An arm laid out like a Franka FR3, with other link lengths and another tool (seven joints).
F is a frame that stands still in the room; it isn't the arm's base.
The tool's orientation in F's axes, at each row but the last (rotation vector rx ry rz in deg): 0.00 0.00 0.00; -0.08 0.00 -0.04; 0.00 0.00 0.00; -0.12 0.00 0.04; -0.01 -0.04 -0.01; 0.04 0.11 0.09; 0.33 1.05 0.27; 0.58 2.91 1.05; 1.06 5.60 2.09
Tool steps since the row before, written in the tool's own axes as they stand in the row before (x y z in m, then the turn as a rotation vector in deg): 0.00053 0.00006 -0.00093 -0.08 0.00 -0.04; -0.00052 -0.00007 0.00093 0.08 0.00 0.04; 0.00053 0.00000 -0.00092 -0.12 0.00 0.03; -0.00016 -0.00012 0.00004 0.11 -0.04 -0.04; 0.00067 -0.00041 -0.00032 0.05 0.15 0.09; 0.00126 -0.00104 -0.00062 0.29 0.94 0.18; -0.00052 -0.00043 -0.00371 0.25 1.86 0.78; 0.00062 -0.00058 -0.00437 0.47 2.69 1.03; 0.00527 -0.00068 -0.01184 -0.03 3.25 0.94
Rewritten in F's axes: 0.00053 0.00006 -0.00093 -0.08 0.00 -0.04; -0.00052 -0.00007 0.00093 0.08 0.00 0.04; 0.00053 0.00000 -0.00092 -0.12 0.00 0.03; -0.00016 -0.00012 0.00004 0.11 -0.04 -0.04; 0.00067 -0.00041 -0.00032 0.05 0.15 0.09; 0.00126 -0.00104 -0.00062 0.29 0.94 0.18; -0.00059 -0.00041 -0.00370 0.26 1.86 0.79; 0.00041 -0.00053 -0.00440 0.47 2.69 1.03; 0.00411 -0.00029 -0.01231 -0.05 3.23 1.00
